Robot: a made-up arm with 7 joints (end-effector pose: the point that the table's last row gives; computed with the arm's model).
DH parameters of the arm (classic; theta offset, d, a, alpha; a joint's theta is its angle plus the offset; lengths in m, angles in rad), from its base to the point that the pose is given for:
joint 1: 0 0.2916 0 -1.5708
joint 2: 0 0 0 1.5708
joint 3: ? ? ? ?
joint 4: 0 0 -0.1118 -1.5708
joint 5: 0 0.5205 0 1.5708
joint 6: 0 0 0.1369 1.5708
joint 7: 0 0 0 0
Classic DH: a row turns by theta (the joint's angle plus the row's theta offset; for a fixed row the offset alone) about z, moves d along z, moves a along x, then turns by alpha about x.
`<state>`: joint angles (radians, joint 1 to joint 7).
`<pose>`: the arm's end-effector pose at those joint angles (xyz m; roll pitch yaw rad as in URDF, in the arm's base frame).
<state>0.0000 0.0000 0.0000 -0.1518 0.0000 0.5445 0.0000</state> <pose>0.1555 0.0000 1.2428 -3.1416 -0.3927 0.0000</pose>
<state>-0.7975 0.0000 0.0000 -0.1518 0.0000 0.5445 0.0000</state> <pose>0.1086 -0.1113 1.2428 -3.1416 -0.3927 -0.7975</pose>
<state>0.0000 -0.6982 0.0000 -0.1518 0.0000 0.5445 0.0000</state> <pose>-0.4924 0.0000 1.1202 -3.1416 -1.0909 0.0000</pose>
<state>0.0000 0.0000 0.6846 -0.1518 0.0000 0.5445 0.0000</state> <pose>0.1204 0.0983 1.2428 -3.1416 -0.3927 0.6846</pose>
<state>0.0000 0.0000 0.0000 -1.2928 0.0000 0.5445 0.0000</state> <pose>0.6310 0.0000 0.8162 -3.1416 0.7483 0.0000</pose>
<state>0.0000 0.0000 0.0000 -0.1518 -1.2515 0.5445 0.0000</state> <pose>0.0761 -0.1112 1.2550 2.9781 -0.4909 -1.1704</pose>
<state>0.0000 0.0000 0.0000 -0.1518 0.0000 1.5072 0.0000</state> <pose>0.0583 0.0000 1.3242 -3.1416 -1.3554 0.0000</pose>
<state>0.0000 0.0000 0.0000 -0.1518 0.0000 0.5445 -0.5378</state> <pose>0.1555 0.0000 1.2428 2.9325 -0.3349 0.5733</pose>
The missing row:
joint 3: 0 0.3674 0.0608 1.5708
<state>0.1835 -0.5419 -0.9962 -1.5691 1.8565 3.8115 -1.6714</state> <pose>0.0125 -0.4782 0.7714 -1.8654 -0.8715 -2.7032</pose>
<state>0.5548 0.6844 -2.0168 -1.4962 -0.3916 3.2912 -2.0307</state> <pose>0.4904 -0.2974 0.9065 0.0447 1.1619 -1.1347</pose>
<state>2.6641 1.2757 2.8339 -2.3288 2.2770 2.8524 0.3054</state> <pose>-0.0014 -0.2720 0.7059 -0.3591 0.7869 -1.0217</pose>
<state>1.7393 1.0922 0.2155 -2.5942 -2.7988 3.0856 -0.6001</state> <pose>-0.1217 0.0381 -0.0208 2.8273 -0.4074 -0.9269</pose>
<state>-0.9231 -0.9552 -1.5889 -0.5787 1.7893 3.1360 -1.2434</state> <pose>-0.6854 0.4507 0.6685 -1.0643 0.1429 1.3983</pose>
